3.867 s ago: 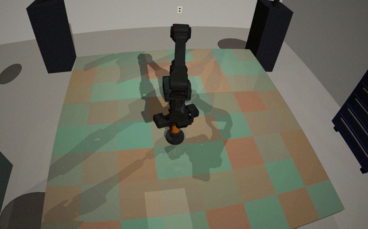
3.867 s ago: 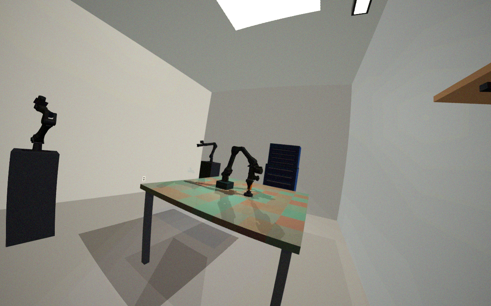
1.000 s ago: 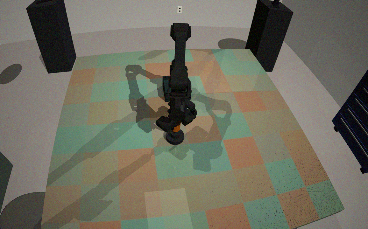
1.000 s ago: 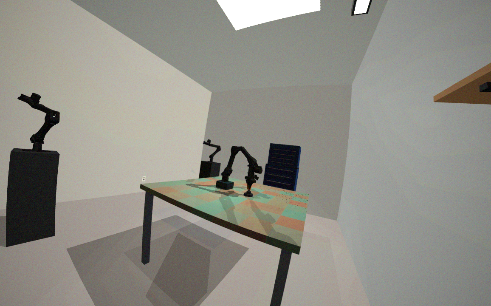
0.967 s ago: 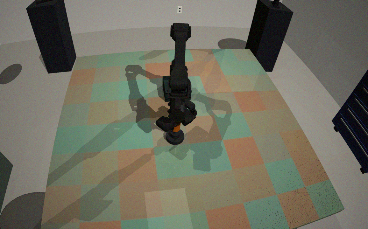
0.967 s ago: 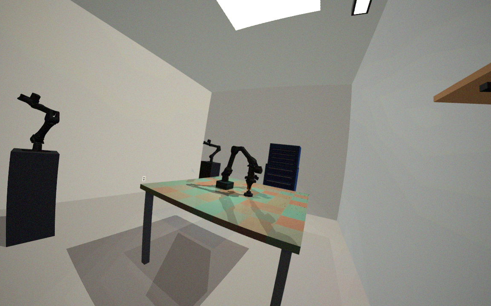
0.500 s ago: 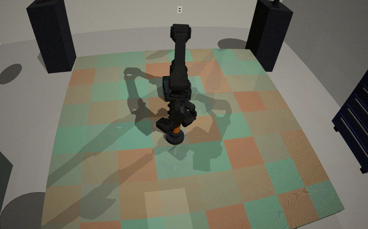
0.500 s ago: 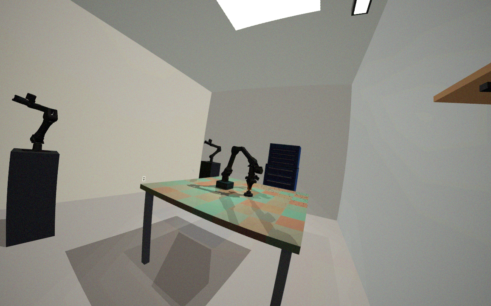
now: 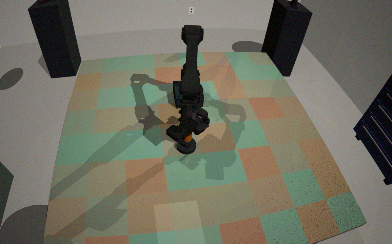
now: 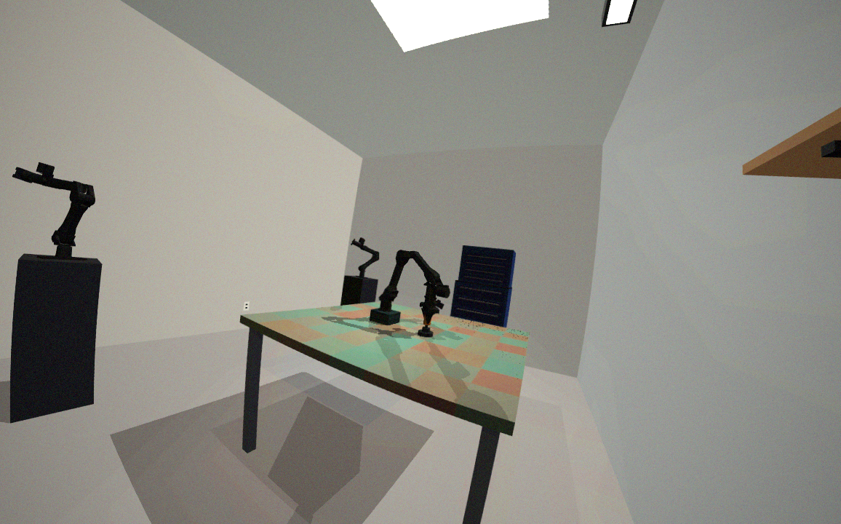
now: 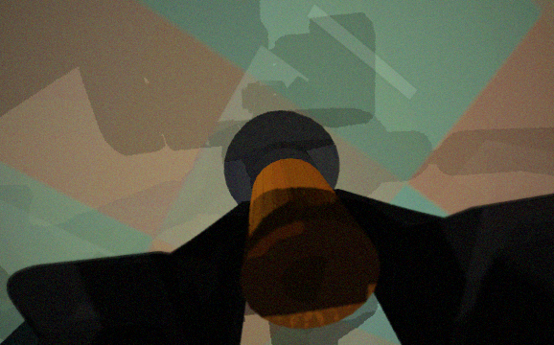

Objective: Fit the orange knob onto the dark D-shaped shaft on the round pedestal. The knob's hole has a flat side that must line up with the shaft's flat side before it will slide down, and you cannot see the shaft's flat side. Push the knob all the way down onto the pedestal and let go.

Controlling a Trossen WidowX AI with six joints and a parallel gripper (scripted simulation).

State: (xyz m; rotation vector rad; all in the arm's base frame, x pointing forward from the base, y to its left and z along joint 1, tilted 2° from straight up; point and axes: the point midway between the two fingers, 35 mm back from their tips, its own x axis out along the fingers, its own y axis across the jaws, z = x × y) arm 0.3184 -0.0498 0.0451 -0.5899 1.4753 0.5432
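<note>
Right now my gripper tip is 2 cm below the orange knob. The rest, counted from my gripper tip: pedestal (4 cm below).
</note>
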